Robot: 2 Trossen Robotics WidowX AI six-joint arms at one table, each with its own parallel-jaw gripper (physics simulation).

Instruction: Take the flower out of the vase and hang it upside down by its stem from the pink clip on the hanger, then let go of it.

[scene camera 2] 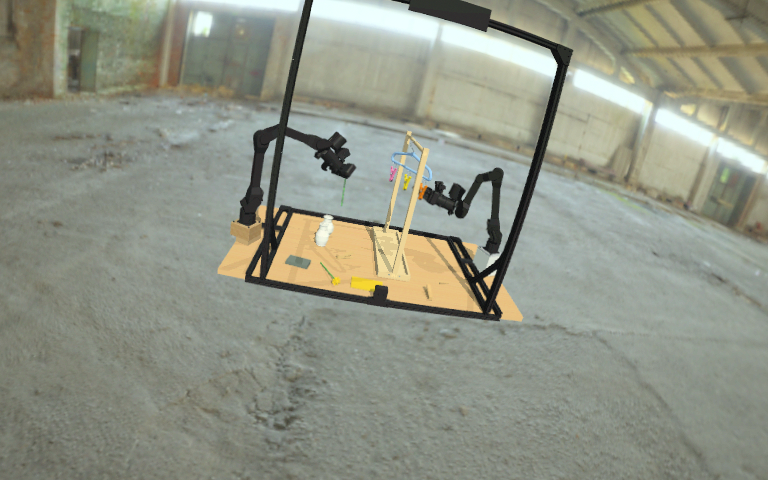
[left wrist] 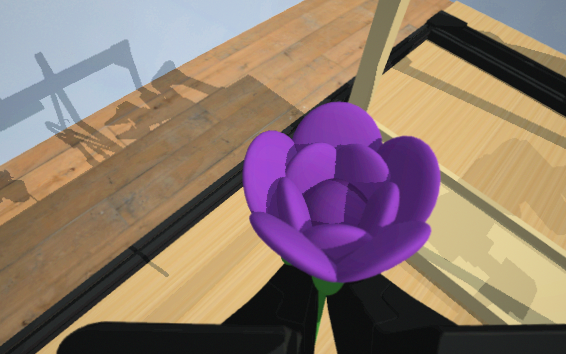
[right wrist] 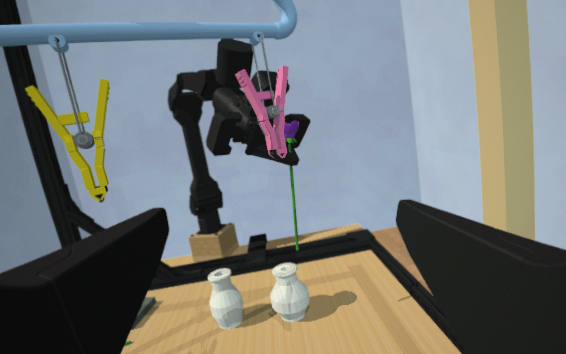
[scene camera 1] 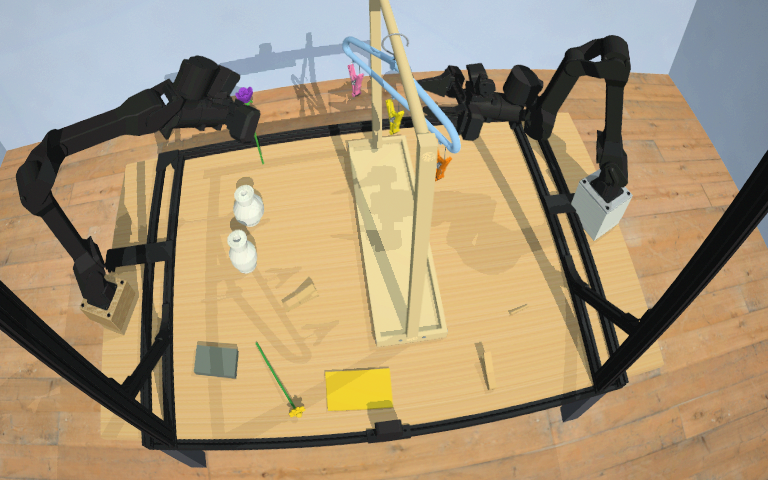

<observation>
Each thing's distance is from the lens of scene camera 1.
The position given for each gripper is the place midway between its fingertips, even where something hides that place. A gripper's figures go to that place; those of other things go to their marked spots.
left gripper (scene camera 1: 253, 112): 1.09 m
right gripper (scene camera 1: 418, 95): 1.06 m
grey block (scene camera 1: 211, 361): 1.12 m
</observation>
